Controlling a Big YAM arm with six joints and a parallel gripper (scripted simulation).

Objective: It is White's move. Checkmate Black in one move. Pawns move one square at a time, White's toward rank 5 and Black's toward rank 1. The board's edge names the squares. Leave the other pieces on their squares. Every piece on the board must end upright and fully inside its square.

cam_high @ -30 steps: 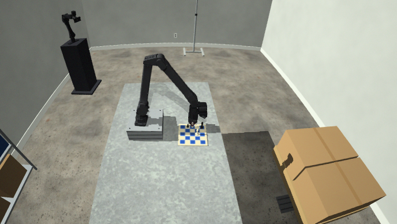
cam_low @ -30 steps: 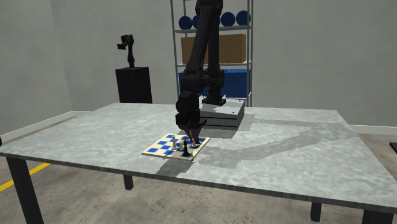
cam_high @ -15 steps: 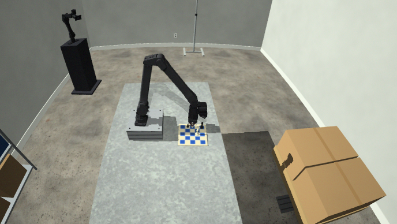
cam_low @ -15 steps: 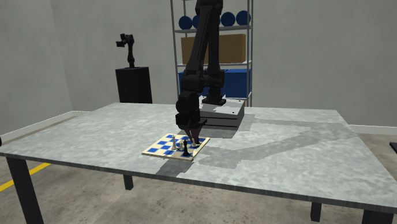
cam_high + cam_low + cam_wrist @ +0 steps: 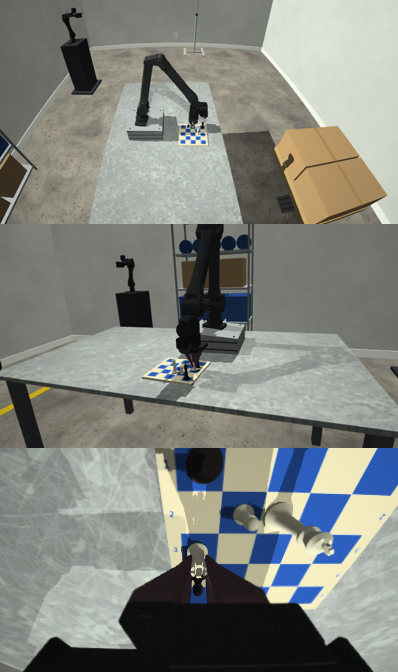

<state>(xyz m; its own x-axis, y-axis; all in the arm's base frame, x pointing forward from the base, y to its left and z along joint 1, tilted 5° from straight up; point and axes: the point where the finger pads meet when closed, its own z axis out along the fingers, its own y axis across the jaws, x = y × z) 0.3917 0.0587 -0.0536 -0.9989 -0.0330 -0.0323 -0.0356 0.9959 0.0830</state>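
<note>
Now: the white crowned piece 10 mm below my hand. Also, from my hand: white pawn: 40 mm to the right, 40 mm ahead, 10 mm below; tall black piece: 80 mm ahead; black pawn: 30 mm behind, 10 mm below.
</note>
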